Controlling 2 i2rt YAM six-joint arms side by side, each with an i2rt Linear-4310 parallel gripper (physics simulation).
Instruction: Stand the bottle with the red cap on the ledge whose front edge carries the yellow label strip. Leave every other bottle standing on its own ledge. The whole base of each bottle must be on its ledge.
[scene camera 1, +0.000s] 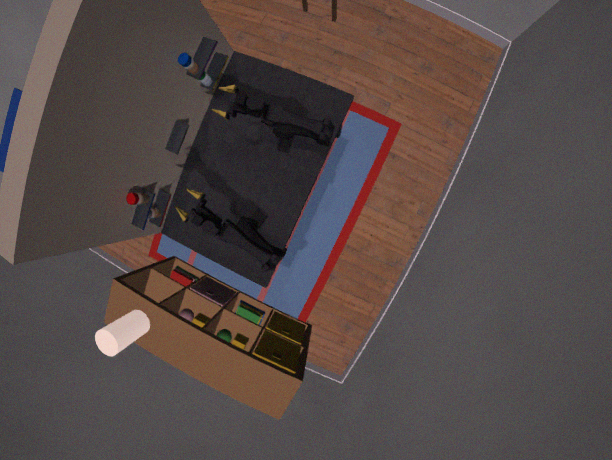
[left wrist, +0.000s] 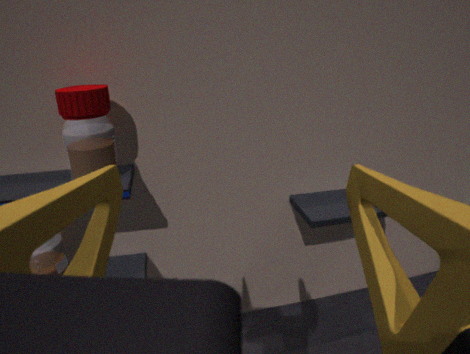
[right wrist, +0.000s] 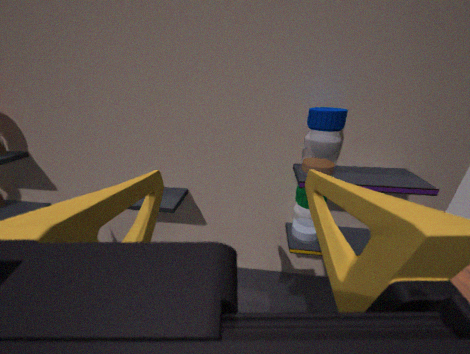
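Seen in the pictures: left gripper, fingertip midpoint: (scene camera 1: 181, 197) (left wrist: 234, 177); right gripper, fingertip midpoint: (scene camera 1: 215, 98) (right wrist: 234, 178); left arm's base at its link origin: (scene camera 1: 253, 225); right arm's base at its link origin: (scene camera 1: 287, 134).
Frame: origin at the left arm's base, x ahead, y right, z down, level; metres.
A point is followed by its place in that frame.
The red-capped bottle (scene camera 1: 133, 198) @(x 0.464, y -0.155, z -0.405 m) (left wrist: 90, 132) @(x 0.453, y -0.152, z -0.362 m) stands upright on the upper ledge with a blue strip (scene camera 1: 142, 215) @(x 0.445, y -0.249, z -0.300 m) (left wrist: 30, 185) @(x 0.458, y -0.239, z -0.300 m). The ledge with the yellow label strip (scene camera 1: 218, 64) @(x 0.645, y 0.596, z -0.160 m) (right wrist: 350, 239) @(x 0.650, y 0.577, z -0.160 m) is the lower one of the other pair. A green-capped bottle (scene camera 1: 205, 79) @(x 0.608, y 0.487, z -0.224 m) (right wrist: 304, 220) @(x 0.607, y 0.485, z -0.212 m) stands near its end. A blue-capped bottle (scene camera 1: 185, 61) @(x 0.613, y 0.486, z -0.405 m) (right wrist: 325, 142) @(x 0.605, y 0.494, z -0.360 m) stands on the purple-strip ledge (scene camera 1: 205, 50) @(x 0.648, y 0.594, z -0.300 m) (right wrist: 380, 177) @(x 0.646, y 0.590, z -0.300 m) above. My left gripper (scene camera 1: 188, 204) @(x 0.260, y -0.002, z -0.394 m) (left wrist: 234, 177) @(x 0.260, y -0.002, z -0.394 m) is open and empty, right of the red-capped bottle in its wrist view. My right gripper (scene camera 1: 224, 101) @(x 0.392, y 0.429, z -0.384 m) (right wrist: 234, 178) @(x 0.392, y 0.429, z -0.384 m) is open and empty, near the yellow-strip ledge.
A small bottle (scene camera 1: 155, 212) @(x 0.440, y -0.232, z -0.213 m) (left wrist: 46, 260) @(x 0.438, y -0.232, z -0.208 m) is at the lower ledge with a red strip (scene camera 1: 163, 200) @(x 0.466, y -0.172, z -0.160 m) (left wrist: 127, 265) @(x 0.494, y -0.154, z -0.160 m). A separate ledge (scene camera 1: 177, 136) @(x 0.552, y 0.172, z -0.230 m) (left wrist: 325, 207) @(x 0.535, y 0.124, z -0.230 m) (right wrist: 172, 199) @(x 0.560, y 0.231, z -0.230 m) is between the pairs. The dark table (scene camera 1: 250, 185) @(x 0.148, y 0.170, z 0.000 m) adjoins the wall.
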